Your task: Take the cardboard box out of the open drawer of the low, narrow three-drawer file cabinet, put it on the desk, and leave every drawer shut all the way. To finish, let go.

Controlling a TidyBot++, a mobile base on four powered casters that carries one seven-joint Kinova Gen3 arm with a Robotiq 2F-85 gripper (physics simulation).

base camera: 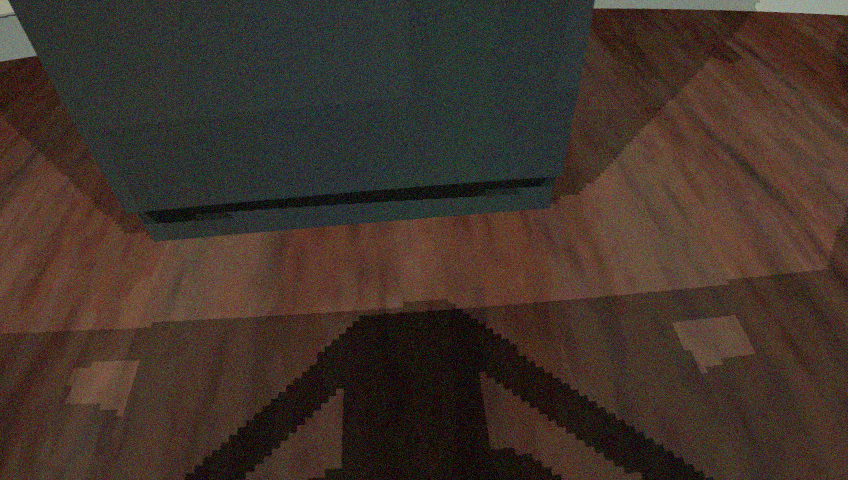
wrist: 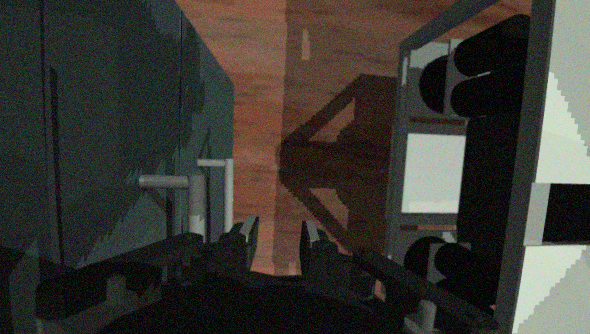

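Note:
The dark blue-green file cabinet stands in front of the base, with its lower front and base strip showing in the base view. In the wrist view its drawer fronts fill the left side. One grey bar handle sticks out there, and another handle shows lower down, beside it. My gripper is partly open with nothing between its fingers, just right of the handles in that view. The cardboard box and the desk do not show clearly. Whether a drawer stands open I cannot tell.
The mobile base, a grey frame with a white panel and black round parts, lies at the right of the wrist view. Wooden floor runs between cabinet and base, with the robot's dark shadow on it. Pale wall shows at the base view's top corners.

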